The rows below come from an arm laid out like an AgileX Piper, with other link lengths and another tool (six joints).
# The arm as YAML. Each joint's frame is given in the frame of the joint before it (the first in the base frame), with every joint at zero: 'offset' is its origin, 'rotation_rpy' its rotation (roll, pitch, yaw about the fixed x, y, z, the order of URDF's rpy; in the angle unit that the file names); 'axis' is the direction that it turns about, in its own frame. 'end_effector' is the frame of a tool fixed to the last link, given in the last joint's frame.
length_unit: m
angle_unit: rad
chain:
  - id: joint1
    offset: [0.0, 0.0, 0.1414]
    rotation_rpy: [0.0, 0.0, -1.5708]
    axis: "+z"
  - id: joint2
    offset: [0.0, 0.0, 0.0]
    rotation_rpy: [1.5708, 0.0, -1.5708]
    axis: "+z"
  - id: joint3
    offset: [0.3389, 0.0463, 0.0]
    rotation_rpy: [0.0, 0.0, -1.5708]
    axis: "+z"
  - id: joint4
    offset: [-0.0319, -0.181, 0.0]
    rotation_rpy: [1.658, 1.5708, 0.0]
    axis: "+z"
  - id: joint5
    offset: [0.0, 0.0, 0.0]
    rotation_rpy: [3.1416, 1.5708, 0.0]
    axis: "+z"
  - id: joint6
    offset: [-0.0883, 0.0, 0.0]
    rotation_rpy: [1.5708, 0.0, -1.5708]
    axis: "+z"
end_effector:
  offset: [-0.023, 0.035, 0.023]
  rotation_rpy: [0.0, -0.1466, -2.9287]
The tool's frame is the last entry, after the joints.
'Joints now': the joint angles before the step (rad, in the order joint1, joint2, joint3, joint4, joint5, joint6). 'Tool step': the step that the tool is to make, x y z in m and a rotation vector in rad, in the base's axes. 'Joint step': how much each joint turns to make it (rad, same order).
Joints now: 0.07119 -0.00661 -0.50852 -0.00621 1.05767 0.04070
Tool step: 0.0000 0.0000 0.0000 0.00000 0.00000 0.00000
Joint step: 0.00000 0.00000 0.00000 0.00000 0.00000 0.00000
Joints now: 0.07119 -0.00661 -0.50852 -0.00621 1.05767 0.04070
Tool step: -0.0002 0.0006 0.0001 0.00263 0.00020 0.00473
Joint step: -0.00009 0.00004 -0.00003 0.00630 -0.00001 -0.00284
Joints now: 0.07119 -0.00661 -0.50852 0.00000 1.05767 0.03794
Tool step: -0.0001 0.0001 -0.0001 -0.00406 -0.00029 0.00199
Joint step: 0.00001 0.00002 -0.00024 -0.00002 0.00022 -0.00452
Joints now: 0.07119 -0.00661 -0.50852 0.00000 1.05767 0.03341
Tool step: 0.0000 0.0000 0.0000 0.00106 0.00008 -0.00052
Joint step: -0.00014 -0.00015 0.00005 0.00015 0.00010 0.00105
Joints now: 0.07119 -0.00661 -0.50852 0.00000 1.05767 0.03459
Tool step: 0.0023 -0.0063 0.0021 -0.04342 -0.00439 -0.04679
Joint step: 0.00011 0.00950 -0.01012 -0.07037 -0.00017 0.01599
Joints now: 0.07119 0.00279 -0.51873 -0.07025 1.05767 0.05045
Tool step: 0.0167 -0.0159 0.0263 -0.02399 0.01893 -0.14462
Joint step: -0.00013 0.11000 -0.05589 -0.16254 -0.01663 0.12991
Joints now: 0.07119 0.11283 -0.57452 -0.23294 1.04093 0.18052
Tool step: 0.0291 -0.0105 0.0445 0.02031 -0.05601 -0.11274
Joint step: -0.00013 0.15756 -0.07115 -0.13583 -0.10592 0.17276
